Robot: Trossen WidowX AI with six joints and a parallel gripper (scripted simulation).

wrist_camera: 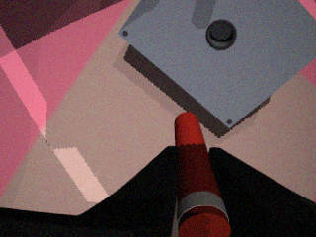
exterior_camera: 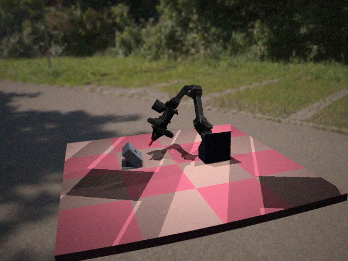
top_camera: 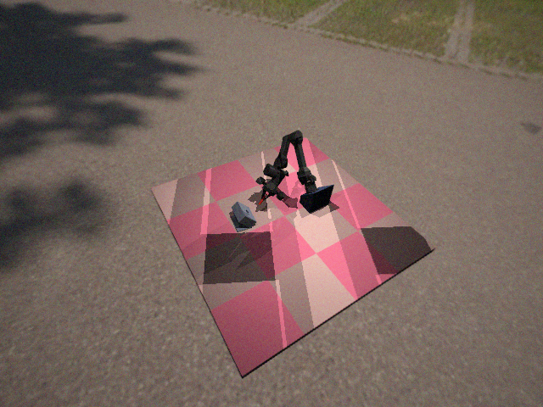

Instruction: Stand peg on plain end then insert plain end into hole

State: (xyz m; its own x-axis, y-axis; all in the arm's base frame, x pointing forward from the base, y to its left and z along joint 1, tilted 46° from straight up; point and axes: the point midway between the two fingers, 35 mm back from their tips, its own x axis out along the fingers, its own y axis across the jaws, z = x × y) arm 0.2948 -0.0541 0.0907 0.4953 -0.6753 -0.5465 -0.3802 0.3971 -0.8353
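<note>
My gripper tip is now 12 cm short of the sloped panel, 7 cm above it and 2 cm to the left of it. Round my gripper tip: peg (1 cm behind, 1 cm above).
</note>
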